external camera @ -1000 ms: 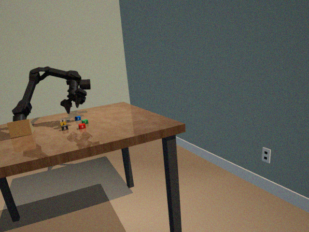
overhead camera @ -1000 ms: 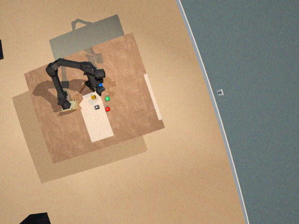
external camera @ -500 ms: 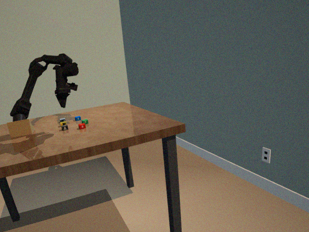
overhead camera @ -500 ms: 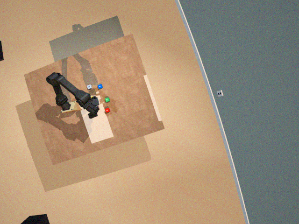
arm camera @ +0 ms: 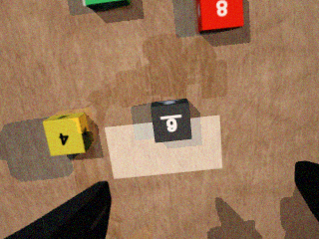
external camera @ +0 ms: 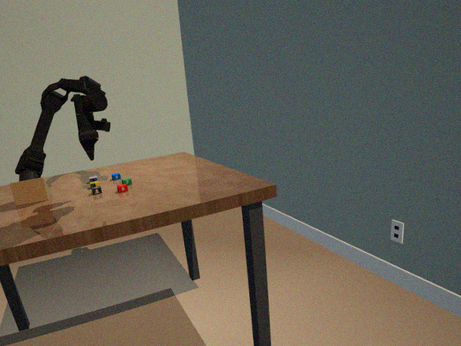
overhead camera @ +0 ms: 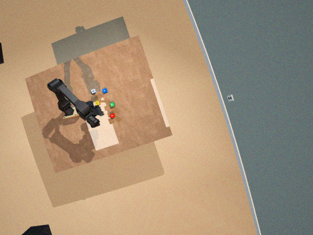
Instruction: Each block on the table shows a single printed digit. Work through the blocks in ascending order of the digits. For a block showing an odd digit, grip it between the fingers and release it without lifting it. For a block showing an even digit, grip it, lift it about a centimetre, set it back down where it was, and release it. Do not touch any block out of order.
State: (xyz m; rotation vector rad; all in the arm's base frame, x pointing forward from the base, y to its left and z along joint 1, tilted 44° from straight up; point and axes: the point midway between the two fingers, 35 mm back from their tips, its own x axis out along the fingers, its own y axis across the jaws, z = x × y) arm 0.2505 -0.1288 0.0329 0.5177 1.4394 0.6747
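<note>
Now: the blue block 7 cm ahead of my gripper tip, 19 cm to the left of it and 11 cm below it. From my gripper tip the other things lie so: yellow block 2 cm behind, 10 cm to the left, 11 cm below; black block 1 cm to the left, 11 cm below; red block 9 cm ahead, 3 cm to the right, 11 cm below.
</note>
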